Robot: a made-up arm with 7 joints.
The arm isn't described. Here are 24 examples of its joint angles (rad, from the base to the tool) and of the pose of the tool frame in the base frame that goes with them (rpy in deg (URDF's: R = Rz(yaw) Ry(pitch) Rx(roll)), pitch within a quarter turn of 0, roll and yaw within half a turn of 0; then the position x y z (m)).
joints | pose
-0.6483 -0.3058 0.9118 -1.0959 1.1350 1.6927 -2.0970 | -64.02 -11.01 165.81 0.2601 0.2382 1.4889
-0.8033 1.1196 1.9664 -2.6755 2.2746 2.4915 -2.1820 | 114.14 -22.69 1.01 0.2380 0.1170 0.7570
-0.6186 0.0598 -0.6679 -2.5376 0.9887 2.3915 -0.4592 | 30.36 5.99 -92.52 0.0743 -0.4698 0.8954
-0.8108 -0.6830 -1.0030 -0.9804 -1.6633 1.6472 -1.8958 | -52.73 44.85 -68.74 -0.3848 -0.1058 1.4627
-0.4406 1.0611 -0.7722 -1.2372 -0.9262 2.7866 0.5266 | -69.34 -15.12 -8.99 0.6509 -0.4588 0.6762
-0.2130 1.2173 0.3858 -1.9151 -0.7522 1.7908 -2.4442 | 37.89 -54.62 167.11 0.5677 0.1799 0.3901
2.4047 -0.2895 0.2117 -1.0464 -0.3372 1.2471 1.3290 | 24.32 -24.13 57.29 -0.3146 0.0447 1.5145
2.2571 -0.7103 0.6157 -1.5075 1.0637 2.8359 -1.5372 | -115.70 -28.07 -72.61 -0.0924 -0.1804 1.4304
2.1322 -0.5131 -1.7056 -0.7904 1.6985 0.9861 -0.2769 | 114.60 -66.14 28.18 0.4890 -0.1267 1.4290
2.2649 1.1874 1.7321 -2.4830 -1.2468 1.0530 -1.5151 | 39.50 3.41 -1.16 -0.3554 -0.1980 0.8169
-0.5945 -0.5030 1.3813 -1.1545 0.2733 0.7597 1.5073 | -22.34 -14.36 -34.60 0.0602 0.5721 1.2419
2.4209 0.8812 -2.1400 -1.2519 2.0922 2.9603 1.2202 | 126.35 33.67 -13.66 0.0098 0.3291 1.2950
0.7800 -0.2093 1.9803 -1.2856 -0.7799 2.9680 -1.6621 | -100.86 59.55 -124.64 -0.4957 -0.1084 1.3011
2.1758 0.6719 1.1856 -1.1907 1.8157 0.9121 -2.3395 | -125.73 -5.41 61.17 -0.6995 0.1452 1.1674
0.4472 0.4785 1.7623 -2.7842 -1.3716 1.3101 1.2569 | -74.54 -0.48 111.68 -0.1981 0.2145 0.7609
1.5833 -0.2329 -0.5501 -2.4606 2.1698 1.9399 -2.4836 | 171.66 -73.18 -62.82 0.2274 0.2778 0.8842
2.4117 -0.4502 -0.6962 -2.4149 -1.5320 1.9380 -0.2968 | -58.63 31.96 141.04 -0.1413 0.3215 0.9973
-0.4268 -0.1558 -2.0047 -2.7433 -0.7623 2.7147 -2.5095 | 6.77 -1.06 44.75 -0.2109 -0.3655 0.8832
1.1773 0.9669 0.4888 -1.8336 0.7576 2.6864 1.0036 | -4.43 39.18 -14.77 0.0902 0.7254 0.6250
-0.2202 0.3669 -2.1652 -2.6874 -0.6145 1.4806 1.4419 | -76.42 -29.01 169.17 -0.1883 -0.3144 0.7994
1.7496 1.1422 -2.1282 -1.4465 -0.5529 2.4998 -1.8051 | -177.88 62.01 -35.25 0.3351 0.6096 1.0926
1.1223 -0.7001 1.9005 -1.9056 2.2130 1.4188 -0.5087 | 86.67 -1.83 165.13 -0.6404 -0.0921 0.8617
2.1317 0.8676 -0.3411 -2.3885 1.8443 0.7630 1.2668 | -123.36 14.88 -95.15 -0.2093 0.4190 0.4615
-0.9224 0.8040 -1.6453 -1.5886 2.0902 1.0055 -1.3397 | 52.60 -65.84 -80.87 -0.2089 -0.6492 1.0594
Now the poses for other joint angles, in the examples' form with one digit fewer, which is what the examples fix.
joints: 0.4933 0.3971 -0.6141 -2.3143 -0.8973 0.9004 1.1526
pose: -118.5 -8.6 -53.1 0.441 -0.030 0.690
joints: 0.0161 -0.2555 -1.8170 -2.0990 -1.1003 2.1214 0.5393
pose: -39.5 -11.2 -95.5 -0.038 -0.536 0.996
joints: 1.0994 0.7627 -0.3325 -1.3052 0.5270 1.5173 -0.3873
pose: 23.9 20.0 65.6 0.471 0.674 0.831
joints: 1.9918 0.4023 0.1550 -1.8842 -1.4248 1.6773 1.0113
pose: -77.7 -17.4 118.4 -0.439 0.488 0.798
